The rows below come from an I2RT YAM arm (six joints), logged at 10 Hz.
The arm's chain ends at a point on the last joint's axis. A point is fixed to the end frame.
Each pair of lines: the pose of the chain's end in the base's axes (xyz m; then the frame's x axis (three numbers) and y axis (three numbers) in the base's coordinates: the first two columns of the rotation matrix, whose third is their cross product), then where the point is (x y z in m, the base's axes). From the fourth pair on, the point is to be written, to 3 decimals.
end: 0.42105 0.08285 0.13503 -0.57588 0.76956 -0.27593 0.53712 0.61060 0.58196
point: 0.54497 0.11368 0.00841
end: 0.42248 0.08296 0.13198 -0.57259 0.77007 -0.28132 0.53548 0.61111 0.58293
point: 0.54714 0.11311 0.00593
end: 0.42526 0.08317 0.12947 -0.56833 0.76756 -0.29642 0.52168 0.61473 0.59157
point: 0.55248 0.11312 0.00594
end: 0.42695 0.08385 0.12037 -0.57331 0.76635 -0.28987 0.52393 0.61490 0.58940
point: 0.553 0.115 -0.004
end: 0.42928 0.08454 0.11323 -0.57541 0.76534 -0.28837 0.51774 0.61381 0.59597
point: 0.556 0.117 -0.010
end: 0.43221 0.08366 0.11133 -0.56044 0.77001 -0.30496 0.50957 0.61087 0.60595
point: 0.562 0.114 -0.009
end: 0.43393 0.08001 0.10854 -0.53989 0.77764 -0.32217 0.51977 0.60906 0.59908
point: 0.565 0.105 -0.012
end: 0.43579 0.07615 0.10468 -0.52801 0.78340 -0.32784 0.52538 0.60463 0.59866
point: 0.568 0.099 -0.015
